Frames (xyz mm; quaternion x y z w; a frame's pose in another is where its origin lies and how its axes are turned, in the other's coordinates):
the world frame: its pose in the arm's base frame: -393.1 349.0 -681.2 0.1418 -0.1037 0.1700 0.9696
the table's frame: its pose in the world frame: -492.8 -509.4 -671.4 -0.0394 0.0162 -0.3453 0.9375
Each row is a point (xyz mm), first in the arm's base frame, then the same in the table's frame.
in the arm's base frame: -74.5 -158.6 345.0
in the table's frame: 552.6 565.5 1799.4
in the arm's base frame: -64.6 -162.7 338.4
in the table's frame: 563.1 563.4 1792.8
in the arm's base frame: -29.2 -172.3 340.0
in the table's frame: 599.6 567.0 1792.3
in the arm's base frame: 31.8 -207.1 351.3
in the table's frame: 669.4 558.9 1804.0
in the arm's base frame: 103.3 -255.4 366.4
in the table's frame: 753.8 543.2 1821.2
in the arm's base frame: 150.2 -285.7 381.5
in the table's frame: 808.8 535.5 1837.1
